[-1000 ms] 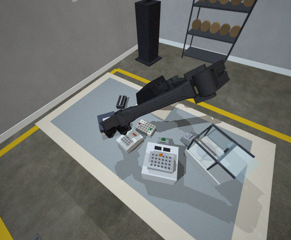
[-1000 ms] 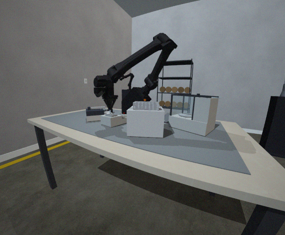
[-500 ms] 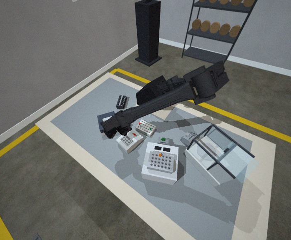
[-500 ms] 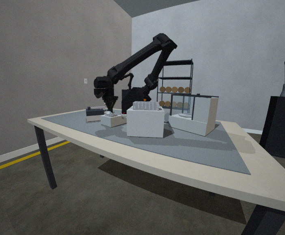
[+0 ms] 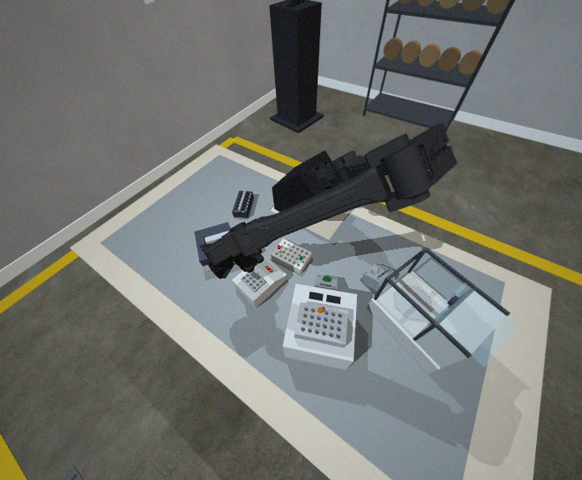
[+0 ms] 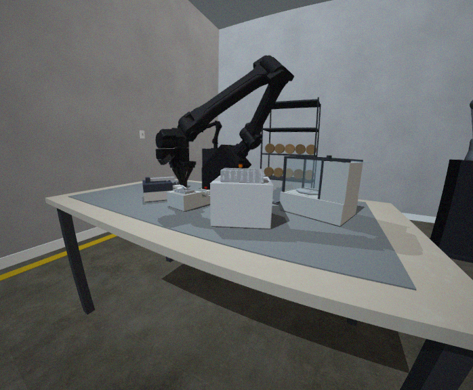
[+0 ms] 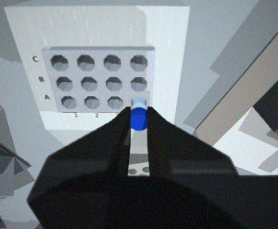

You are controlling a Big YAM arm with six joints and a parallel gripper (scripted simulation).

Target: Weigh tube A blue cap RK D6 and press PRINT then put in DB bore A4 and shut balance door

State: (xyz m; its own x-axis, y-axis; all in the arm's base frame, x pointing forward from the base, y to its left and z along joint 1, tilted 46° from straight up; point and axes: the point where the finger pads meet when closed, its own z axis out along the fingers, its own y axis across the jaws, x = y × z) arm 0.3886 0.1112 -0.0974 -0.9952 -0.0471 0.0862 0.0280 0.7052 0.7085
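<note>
The dry block DB is 6 cm below my hand, 3 cm to the left of it and 1 cm behind it. Also, from my hand: spectrophotometer 18 cm to the right, 2 cm below, 2 cm behind; then mixer block 30 cm to the left, 6 cm above; then tube rack RK 16 cm behind, 8 cm below, 3 cm to the left.
</note>
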